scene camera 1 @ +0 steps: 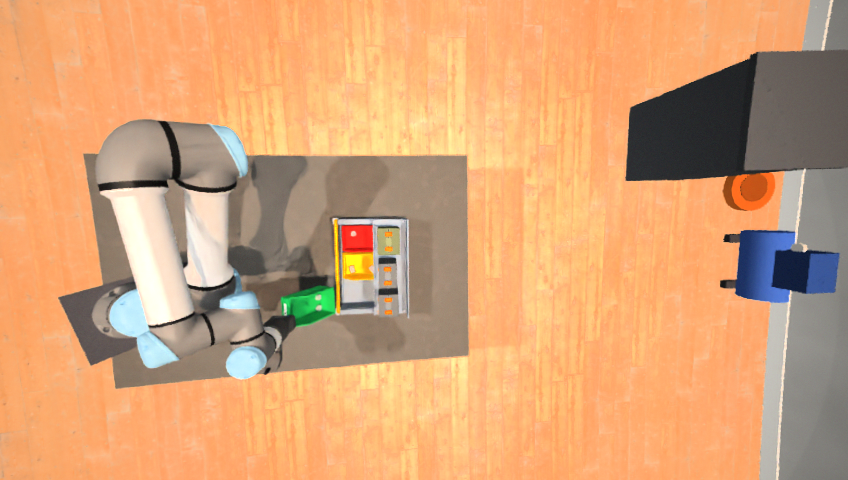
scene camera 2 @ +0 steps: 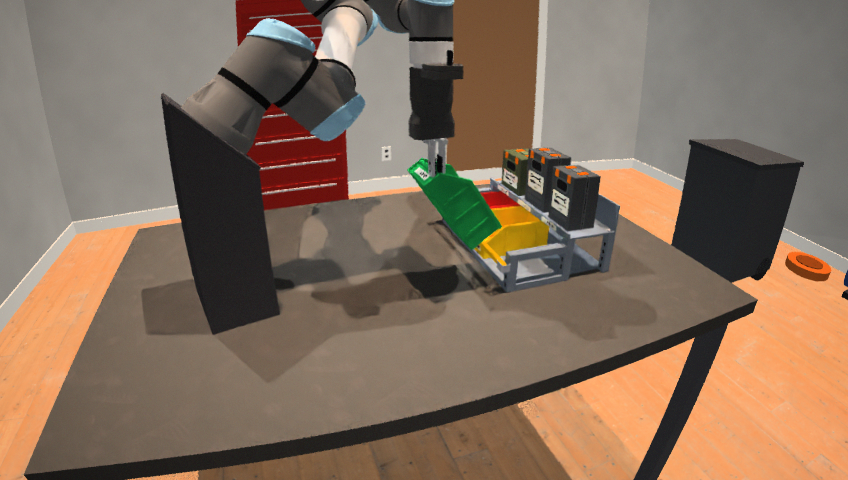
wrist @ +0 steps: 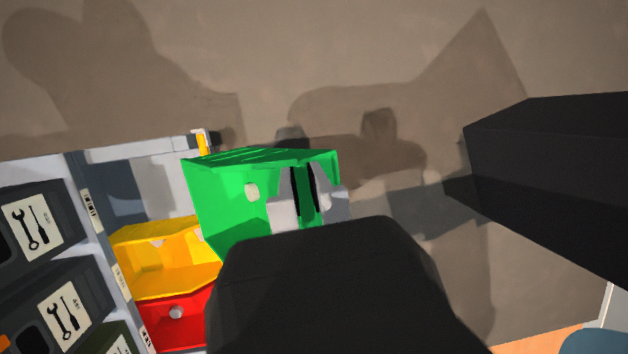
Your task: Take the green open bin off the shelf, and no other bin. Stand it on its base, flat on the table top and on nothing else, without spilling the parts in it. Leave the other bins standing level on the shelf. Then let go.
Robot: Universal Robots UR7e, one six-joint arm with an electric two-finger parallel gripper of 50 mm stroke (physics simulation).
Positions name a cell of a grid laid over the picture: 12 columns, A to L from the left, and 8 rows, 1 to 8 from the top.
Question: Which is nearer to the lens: the yellow bin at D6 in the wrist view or the red bin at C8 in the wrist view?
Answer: The yellow bin.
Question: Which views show the yellow bin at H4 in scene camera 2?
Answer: Scene camera 1, scene camera 2 and the wrist view: all of them.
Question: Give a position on a yellow bin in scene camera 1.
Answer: F5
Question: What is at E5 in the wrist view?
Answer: A green open bin.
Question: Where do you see a green open bin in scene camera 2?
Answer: G4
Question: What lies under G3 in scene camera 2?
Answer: My gripper.
